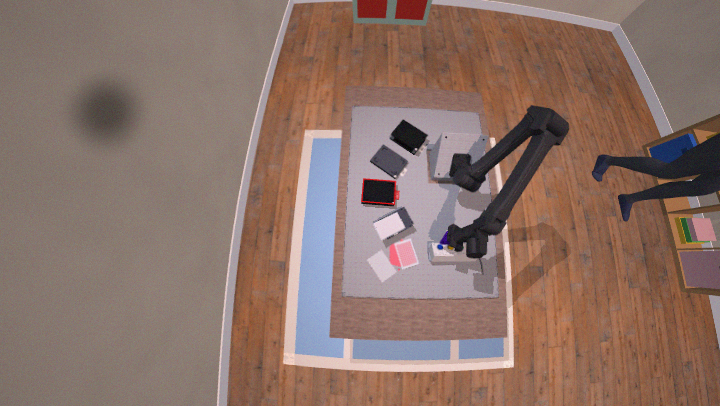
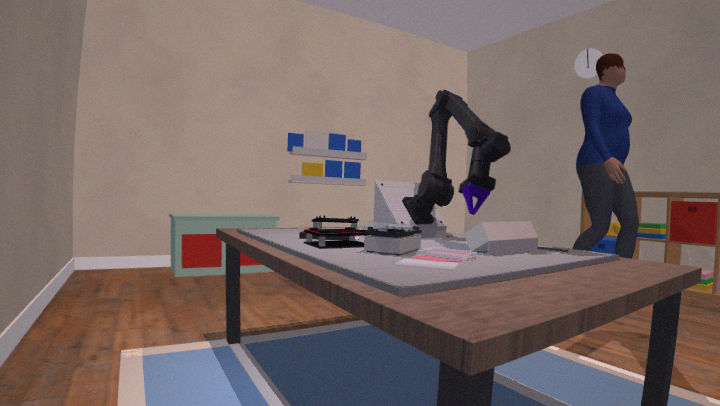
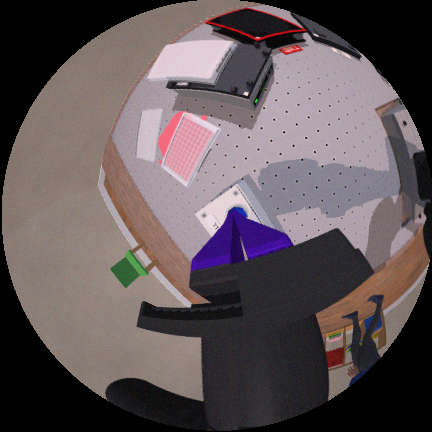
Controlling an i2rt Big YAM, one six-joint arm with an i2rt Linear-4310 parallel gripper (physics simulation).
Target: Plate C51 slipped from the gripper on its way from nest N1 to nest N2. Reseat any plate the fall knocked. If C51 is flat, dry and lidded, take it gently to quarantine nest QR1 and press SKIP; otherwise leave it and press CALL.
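Frame: origin at the arm's base, x right, y ahead, z up, level; centimetres.
Where they show: gripper, between the fingertips: (image 1: 440, 243) (image 2: 472, 214) (image 3: 233, 214); arm's base, origin of its link: (image 1: 459, 165) (image 2: 417, 211).
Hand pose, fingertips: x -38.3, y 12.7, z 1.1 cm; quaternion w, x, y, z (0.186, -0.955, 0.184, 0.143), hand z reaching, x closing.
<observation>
Things, the pixels of their top centre, and the offset from my fingertips.
- plate with pink wells, centre of its top: (image 3: 183, 148) (image 2: 447, 251) (image 1: 406, 253) dz -8.8, dx -4.7, dy +13.6 cm
- clear flat lid, centre of its top: (image 2: 427, 260) (image 3: 145, 133) (image 1: 381, 266) dz -9.4, dx -10.7, dy +25.3 cm
- whitish plate, centre of its top: (image 3: 181, 54) (image 2: 387, 220) (image 1: 389, 225) dz -2.1, dx +7.8, dy +22.6 cm
- sloped button box, centre of its top: (image 3: 248, 269) (image 2: 503, 221) (image 1: 457, 252) dz -1.8, dx -3.9, dy -8.6 cm
- blue button, centre of its top: (image 3: 233, 219) (image 1: 440, 247) dz -2.7, dx -1.7, dy -1.1 cm
- red-rimmed nest, centre of its top: (image 2: 338, 228) (image 1: 378, 190) dz -5.6, dx +25.2, dy +27.4 cm
- dark grey nest, centre of its top: (image 2: 327, 229) (image 1: 389, 160) dz -7.6, dx +42.8, dy +21.8 cm
- black nest, centre of its top: (image 2: 336, 216) (image 1: 409, 133) dz -4.0, dx +57.1, dy +11.0 cm
A plate with pink wells (image 1: 405, 253) (image 3: 192, 147) lies unlidded on the mat, over a pink spill (image 1: 393, 255) (image 3: 171, 134). A clear flat lid (image 1: 381, 266) (image 3: 149, 136) lies beside it. A whitish plate (image 1: 391, 224) (image 3: 190, 60) sits off-centre on a grey nest (image 1: 405, 217) (image 3: 245, 75), overhanging one side. No plate labels are legible. My gripper (image 1: 444, 238) (image 2: 472, 212) (image 3: 233, 214) is shut and empty, its purple fingertips above the sloped button box (image 2: 504, 238) (image 3: 210, 212). A blue button (image 1: 440, 247) (image 3: 239, 212) shows by the tips. The box's lettering is mostly hidden.
A red-rimmed nest (image 1: 362, 192) (image 3: 257, 37), a dark grey nest (image 1: 388, 161) and a black nest (image 1: 408, 136) stand farther along the mat. A white sloped panel (image 1: 443, 156) (image 2: 390, 201) stands by the arm's base. A person (image 2: 605, 126) stands beyond the table.
</observation>
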